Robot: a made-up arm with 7 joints. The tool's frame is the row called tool. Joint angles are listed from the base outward.
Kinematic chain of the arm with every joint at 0, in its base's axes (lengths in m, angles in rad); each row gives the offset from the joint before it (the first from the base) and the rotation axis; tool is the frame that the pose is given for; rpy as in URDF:
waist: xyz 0 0 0.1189 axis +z
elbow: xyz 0 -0.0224 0.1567 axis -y
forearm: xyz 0 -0.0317 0.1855 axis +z
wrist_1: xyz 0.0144 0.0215 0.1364 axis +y
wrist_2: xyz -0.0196 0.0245 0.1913 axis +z
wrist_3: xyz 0 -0.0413 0.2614 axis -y
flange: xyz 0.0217 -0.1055 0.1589 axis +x
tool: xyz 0 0 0 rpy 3.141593 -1.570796 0
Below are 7 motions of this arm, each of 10 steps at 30 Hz.
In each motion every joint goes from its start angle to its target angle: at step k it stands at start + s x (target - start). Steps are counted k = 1, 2, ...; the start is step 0. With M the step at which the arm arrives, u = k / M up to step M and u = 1 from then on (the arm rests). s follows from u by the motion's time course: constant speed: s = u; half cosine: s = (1 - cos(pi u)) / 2; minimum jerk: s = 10 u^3 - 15 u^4 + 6 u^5.
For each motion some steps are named. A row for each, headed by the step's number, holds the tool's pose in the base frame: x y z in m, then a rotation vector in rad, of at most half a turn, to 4 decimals.
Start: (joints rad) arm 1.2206 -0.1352 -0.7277 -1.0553 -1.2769 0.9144 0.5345
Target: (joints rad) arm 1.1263 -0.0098 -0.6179 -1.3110 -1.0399 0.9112 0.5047
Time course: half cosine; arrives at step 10
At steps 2, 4, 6, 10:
2: -0.4892 -0.1477 0.7352 0.4715 1.1952 -2.7376
4: -0.4950 -0.1804 0.6867 0.5528 1.1967 -2.6542
6: -0.4979 -0.2151 0.6239 0.6590 1.1911 -2.5531
10: -0.4952 -0.2462 0.5513 0.7844 1.1752 -2.4427

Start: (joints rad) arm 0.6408 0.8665 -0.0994 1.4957 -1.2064 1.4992 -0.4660
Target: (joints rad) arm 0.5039 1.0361 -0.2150 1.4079 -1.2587 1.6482 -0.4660
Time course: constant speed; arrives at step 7
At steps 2, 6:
2: -0.1508 -0.0708 1.0138 0.4390 0.5334 1.9320
6: -0.2297 -0.1243 0.9867 0.3385 0.3415 1.8563

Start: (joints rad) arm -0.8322 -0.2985 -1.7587 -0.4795 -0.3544 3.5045 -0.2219
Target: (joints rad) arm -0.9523 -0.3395 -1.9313 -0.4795 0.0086 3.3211 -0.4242
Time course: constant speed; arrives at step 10
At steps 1, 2, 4, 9, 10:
1: 0.1545 0.0008 0.8395 -0.5496 2.4512 0.1531
2: 0.1568 -0.0059 0.8389 -0.5611 2.4302 0.1712
4: 0.1608 -0.0193 0.8378 -0.5808 2.3859 0.2053
9: 0.1683 -0.0526 0.8354 -0.6101 2.2630 0.2765
10: 0.1693 -0.0592 0.8349 -0.6126 2.2367 0.2879

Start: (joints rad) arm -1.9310 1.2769 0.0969 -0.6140 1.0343 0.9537 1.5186
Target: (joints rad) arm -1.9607 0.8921 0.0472 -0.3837 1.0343 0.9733 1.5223
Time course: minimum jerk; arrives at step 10
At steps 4, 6, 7, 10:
4: 0.1168 0.8632 0.4053 -1.6127 -1.1046 -2.2698
6: 0.1198 0.8294 0.5668 -1.4598 -0.8497 -2.4008
7: 0.1168 0.8062 0.6329 -1.3911 -0.7419 -2.4474
10: 0.1107 0.7763 0.7004 -1.3159 -0.6284 -2.4910

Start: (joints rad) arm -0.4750 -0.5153 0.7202 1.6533 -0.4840 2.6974 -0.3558
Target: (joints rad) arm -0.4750 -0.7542 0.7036 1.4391 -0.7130 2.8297 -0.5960
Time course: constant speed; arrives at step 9
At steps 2, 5, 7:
2: 0.5002 -0.1017 0.5282 1.1257 0.6614 2.7928
5: 0.5153 -0.1159 0.5166 0.9918 0.6938 2.7477
7: 0.5249 -0.1257 0.5073 0.9057 0.7118 2.7124

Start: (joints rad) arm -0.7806 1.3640 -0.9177 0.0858 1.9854 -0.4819 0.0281
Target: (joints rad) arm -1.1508 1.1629 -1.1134 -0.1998 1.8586 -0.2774 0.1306
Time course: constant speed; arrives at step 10
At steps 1, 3, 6, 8, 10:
1: -0.6003 0.5718 0.6987 1.2372 0.8523 1.9389
3: -0.5468 0.6183 0.7130 1.2267 0.7116 1.9173
6: -0.4548 0.6791 0.7351 1.1935 0.5126 1.8658
8: -0.3863 0.7121 0.7504 1.1615 0.3897 1.8194
10: -0.3128 0.7378 0.7660 1.1233 0.2755 1.7640

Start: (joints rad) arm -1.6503 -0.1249 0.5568 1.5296 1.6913 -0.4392 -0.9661
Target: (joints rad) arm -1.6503 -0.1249 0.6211 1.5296 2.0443 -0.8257 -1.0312
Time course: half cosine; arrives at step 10
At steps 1, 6, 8, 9, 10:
1: 0.3583 -0.4878 0.4515 -1.4853 -0.2609 -1.3541
6: 0.4108 -0.4252 0.4961 -1.1920 -0.5826 -1.3568
8: 0.4250 -0.4006 0.5178 -1.0730 -0.7089 -1.3577
9: 0.4283 -0.3937 0.5242 -1.0389 -0.7446 -1.3579
10: 0.4294 -0.3914 0.5265 -1.0271 -0.7569 -1.3579

